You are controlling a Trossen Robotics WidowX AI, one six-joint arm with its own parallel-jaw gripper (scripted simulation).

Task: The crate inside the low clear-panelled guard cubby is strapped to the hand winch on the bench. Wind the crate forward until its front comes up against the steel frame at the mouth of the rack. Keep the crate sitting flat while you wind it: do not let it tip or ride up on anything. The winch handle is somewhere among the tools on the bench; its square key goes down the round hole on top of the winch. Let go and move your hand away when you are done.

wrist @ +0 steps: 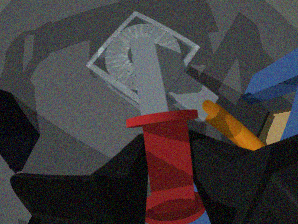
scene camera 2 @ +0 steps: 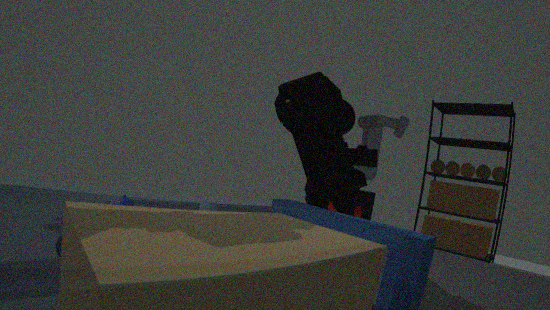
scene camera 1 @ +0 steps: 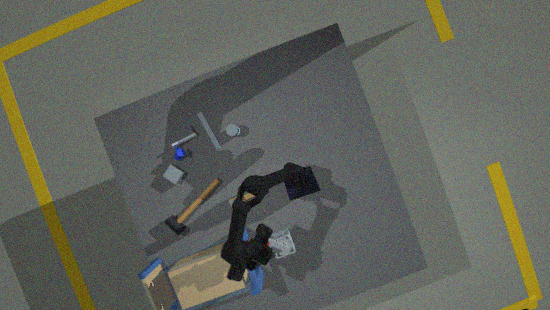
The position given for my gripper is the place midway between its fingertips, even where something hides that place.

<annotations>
My gripper shows in the wrist view (162,137), in scene camera 2 (349,224) and in scene camera 1 (265,243).
</annotations>
